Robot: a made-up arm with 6 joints.
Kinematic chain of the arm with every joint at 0, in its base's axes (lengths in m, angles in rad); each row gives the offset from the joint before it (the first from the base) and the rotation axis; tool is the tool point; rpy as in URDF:
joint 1: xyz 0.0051 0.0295 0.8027 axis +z
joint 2: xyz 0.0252 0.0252 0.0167 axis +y
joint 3: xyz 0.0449 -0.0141 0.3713 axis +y
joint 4: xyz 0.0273 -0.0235 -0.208 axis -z
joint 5: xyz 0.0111 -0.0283 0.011 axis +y
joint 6: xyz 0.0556 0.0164 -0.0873 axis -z
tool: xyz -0.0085 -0.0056 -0.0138 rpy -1.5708 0 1.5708
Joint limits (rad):
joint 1: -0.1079..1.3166
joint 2: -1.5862..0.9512
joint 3: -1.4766..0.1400
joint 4: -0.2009..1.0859
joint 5: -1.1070..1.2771
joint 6: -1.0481..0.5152
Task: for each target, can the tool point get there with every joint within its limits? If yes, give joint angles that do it. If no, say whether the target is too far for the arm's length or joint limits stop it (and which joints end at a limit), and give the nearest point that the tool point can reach.
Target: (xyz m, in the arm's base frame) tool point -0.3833 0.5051 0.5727
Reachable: no: joint limits stop it (at a limit: joint 1, joint 2, joint 4, joint 5, joint 6) | nearest point 0.0510 0.3888 0.7282 | short by 0.476 m
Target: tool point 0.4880 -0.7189 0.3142
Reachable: no: too far | nearest point 0.4233 -0.1297 0.7364 | short by 0.728 m
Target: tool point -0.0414 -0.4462 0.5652
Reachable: no: joint limits stop it (at a limit: joint 2, joint 3, joint 4, joint 5, joint 6) | nearest point -0.0144 -0.1697 0.9010 | short by 0.436 m
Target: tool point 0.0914 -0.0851 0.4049
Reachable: no: joint limits stop it (at a limit: joint 1, joint 2, joint 6) | nearest point 0.2282 -0.0379 0.7091 | short by 0.337 m
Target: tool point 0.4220 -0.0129 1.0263
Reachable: yes | joints 0.0793 0.2615 -0.9155 0.4508 -0.5015 -0.3322
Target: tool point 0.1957 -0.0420 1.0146
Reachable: yes | joints 0.0050 -0.3237 -0.3123 0.5270 -0.2821 -0.2422
